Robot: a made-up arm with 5 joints.
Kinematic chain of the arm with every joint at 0, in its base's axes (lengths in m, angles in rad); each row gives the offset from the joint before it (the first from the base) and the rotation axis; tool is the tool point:
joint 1: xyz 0 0 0.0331 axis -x
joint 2: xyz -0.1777 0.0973 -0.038 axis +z
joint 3: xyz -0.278 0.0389 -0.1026 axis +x
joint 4: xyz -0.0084 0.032 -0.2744 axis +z
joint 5: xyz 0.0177 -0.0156 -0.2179 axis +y
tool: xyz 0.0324 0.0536 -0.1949
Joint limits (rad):
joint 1: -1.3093..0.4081
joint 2: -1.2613..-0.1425
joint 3: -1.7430..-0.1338
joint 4: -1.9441..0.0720
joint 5: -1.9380..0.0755
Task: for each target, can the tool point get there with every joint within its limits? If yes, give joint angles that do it. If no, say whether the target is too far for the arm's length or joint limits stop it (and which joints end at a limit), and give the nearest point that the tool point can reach.
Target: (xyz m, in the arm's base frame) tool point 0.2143 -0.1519 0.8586
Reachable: no: joint limits stop it (at a limit: joint 1, joint 2, joint 3) | nearest point -0.3766 -0.2830 0.2310 | short by 0.872 m
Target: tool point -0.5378 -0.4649 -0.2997
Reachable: yes | joints 0.1662 -0.3017 -1.1836 -0.6594 -0.1888
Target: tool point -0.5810 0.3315 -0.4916
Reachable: yes | joints -0.8992 -0.5509 -0.8830 -0.4821 -0.2309
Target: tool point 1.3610 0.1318 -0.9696
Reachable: no: too far | nearest point -0.1516 0.0917 -0.6648 | short by 1.544 m
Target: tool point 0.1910 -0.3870 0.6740
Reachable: no: joint limits stop it (at a limit: joint 1, joint 2, joint 3) | nearest point -0.3571 -0.3309 0.2129 | short by 0.718 m
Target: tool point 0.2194 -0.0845 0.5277
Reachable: no: joint limits stop it (at a limit: joint 1, joint 2, joint 3) | nearest point -0.3450 -0.2625 0.1853 | short by 0.684 m
